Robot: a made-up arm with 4 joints. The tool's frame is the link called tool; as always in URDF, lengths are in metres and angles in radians. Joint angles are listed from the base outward.
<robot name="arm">
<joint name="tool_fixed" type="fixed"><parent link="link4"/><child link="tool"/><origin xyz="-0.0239 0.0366 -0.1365" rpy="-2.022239 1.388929 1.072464"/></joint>
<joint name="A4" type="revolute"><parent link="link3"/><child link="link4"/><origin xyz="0.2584 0.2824 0.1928"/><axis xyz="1 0 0"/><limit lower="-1.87" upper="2.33"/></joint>
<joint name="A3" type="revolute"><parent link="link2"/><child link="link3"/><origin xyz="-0.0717 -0.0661 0.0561"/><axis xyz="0 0 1"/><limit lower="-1.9" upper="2.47"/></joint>
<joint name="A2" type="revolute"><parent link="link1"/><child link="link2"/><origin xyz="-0.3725 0.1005 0.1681"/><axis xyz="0 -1 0"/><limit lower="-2.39" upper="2.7"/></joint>
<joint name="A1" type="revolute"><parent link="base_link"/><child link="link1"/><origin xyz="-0.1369 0.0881 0.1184"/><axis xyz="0 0 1"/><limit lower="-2.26" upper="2.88"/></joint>
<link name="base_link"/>
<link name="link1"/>
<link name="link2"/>
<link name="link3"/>
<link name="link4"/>
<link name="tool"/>
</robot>
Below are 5 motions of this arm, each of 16 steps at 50 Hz.
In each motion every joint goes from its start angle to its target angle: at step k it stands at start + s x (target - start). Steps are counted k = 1, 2, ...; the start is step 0. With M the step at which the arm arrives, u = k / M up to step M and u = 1 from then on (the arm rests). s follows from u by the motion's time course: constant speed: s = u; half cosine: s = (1 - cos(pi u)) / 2; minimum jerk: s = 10 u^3 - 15 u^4 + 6 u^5.
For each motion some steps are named. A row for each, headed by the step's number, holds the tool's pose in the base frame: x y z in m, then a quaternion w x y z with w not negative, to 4 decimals.
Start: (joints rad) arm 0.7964 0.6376 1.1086 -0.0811
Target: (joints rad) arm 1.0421 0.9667 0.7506 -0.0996
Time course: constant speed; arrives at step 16
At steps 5, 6, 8, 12, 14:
5: -0.8247 -0.1128 0.2311 0.5043 0.6439 0.5581 -0.1399
6: -0.8191 -0.1160 0.2323 0.4964 0.6510 0.5589 -0.1323
8: -0.8078 -0.1226 0.2354 0.4797 0.6646 0.5609 -0.1171
12: -0.7851 -0.1372 0.2453 0.4424 0.6893 0.5669 -0.0879
14: -0.7735 -0.1452 0.2519 0.4220 0.7004 0.5709 -0.0739

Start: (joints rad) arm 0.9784 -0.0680 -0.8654 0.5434
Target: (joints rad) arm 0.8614 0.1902 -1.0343 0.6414
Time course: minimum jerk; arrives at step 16
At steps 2, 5, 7, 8, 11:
2: -0.2176 0.1543 0.4135 0.2199 -0.6677 -0.2360 0.6709
5: -0.2086 0.1470 0.4312 0.2496 -0.6752 -0.2395 0.6515
7: -0.1986 0.1362 0.4531 0.2859 -0.6835 -0.2438 0.6259
8: -0.1936 0.1292 0.4656 0.3062 -0.6876 -0.2462 0.6107
11: -0.1824 0.1067 0.4994 0.3608 -0.6967 -0.2527 0.5662

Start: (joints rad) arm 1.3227 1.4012 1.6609 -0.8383
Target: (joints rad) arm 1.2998 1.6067 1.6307 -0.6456
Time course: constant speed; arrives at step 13
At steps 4, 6, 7, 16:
4: -0.5135 -0.3614 -0.0009 0.4223 0.6057 0.2990 0.6045
6: -0.5130 -0.3492 -0.0085 0.4227 0.6084 0.2970 0.6025
7: -0.5128 -0.3431 -0.0122 0.4228 0.6098 0.2960 0.6015
16: -0.5106 -0.3052 -0.0324 0.4232 0.6178 0.2905 0.5957

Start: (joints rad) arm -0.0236 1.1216 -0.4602 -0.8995
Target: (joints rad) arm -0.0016 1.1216 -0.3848 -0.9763
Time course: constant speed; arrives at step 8
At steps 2, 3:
2: -0.5334 0.2069 0.5479 0.1201 -0.8710 0.4149 0.2340
3: -0.5350 0.2076 0.5471 0.1140 -0.8710 0.4170 0.2333

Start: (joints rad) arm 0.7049 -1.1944 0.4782 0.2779
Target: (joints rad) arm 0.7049 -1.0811 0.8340 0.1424
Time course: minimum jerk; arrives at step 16
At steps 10, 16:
10: -0.6700 0.2200 0.4550 0.2264 0.0515 0.4021 -0.8857
16: -0.6816 0.1961 0.4876 0.2528 0.0462 0.4455 -0.8576

